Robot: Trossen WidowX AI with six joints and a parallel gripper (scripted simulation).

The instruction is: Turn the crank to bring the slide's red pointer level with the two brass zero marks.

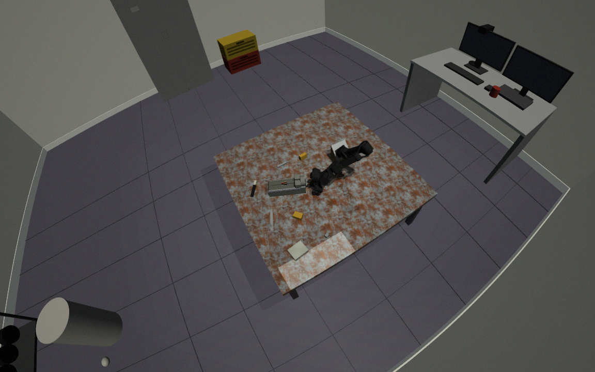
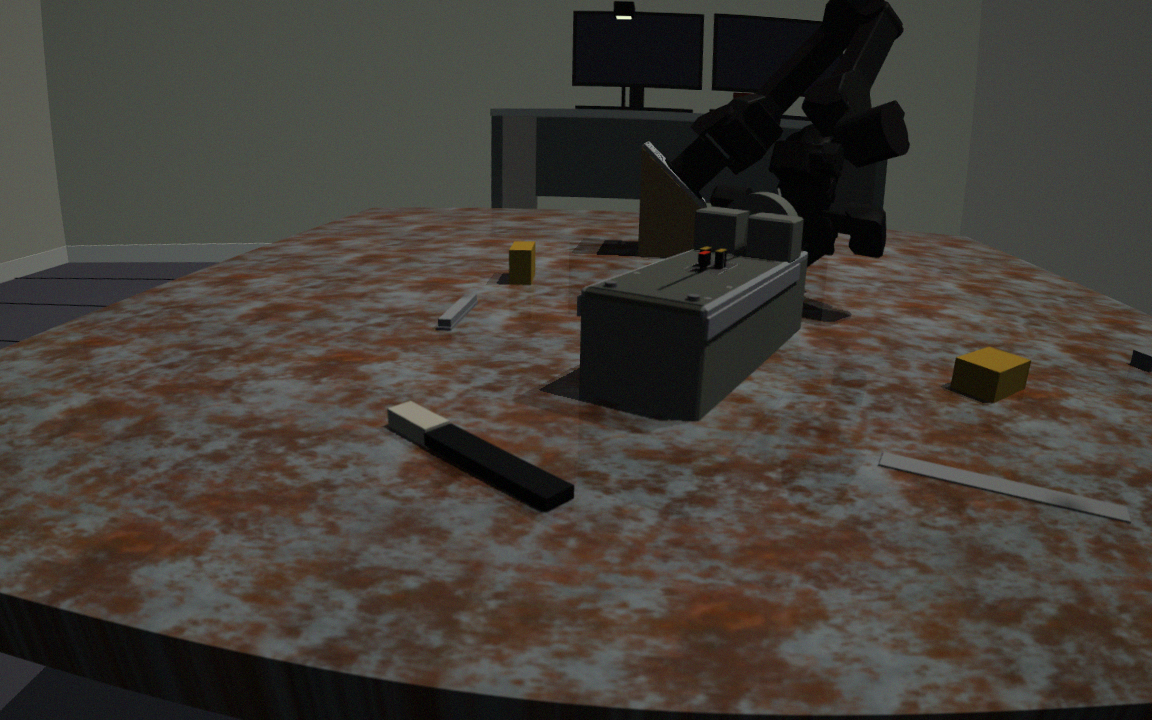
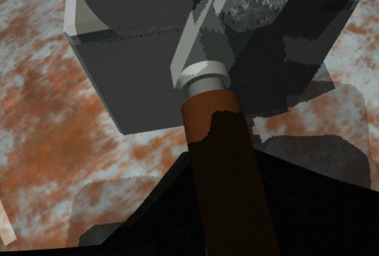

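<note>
Now: the brown crank handle 3 cm above my gripper tip, 1 cm to the left of it and 1 cm behind it. From my gripper tip the other things lie so: red pointer (15 cm ahead, 10 cm to the right, 5 cm above); then small grey bar (31 cm to the right, 3 cm below, 3 cm ahead); then grey strip (36 cm ahead, 5 cm to the left, 3 cm below).
</note>
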